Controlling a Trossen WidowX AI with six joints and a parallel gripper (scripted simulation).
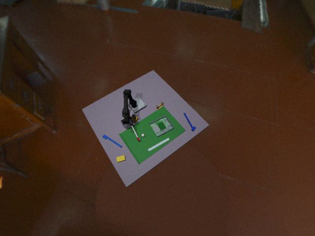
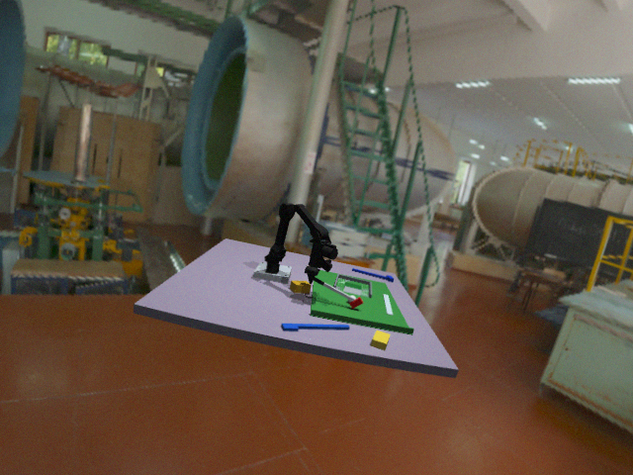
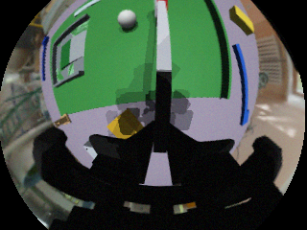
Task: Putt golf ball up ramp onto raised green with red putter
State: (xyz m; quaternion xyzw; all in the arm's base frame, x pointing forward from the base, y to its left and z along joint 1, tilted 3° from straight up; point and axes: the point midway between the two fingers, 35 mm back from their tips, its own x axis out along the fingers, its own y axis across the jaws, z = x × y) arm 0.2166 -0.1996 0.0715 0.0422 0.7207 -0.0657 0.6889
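The red putter lies 130 mm ahead of my gripper tip, 20 mm to the right of it and 10 mm below it. The rest, counted from my gripper tip: white strip (450 mm ahead, 130 mm to the left, 80 mm below); white golf ball (230 mm ahead, 60 mm below, 40 mm to the left); green mat (270 mm ahead, 160 mm to the left, 80 mm below).
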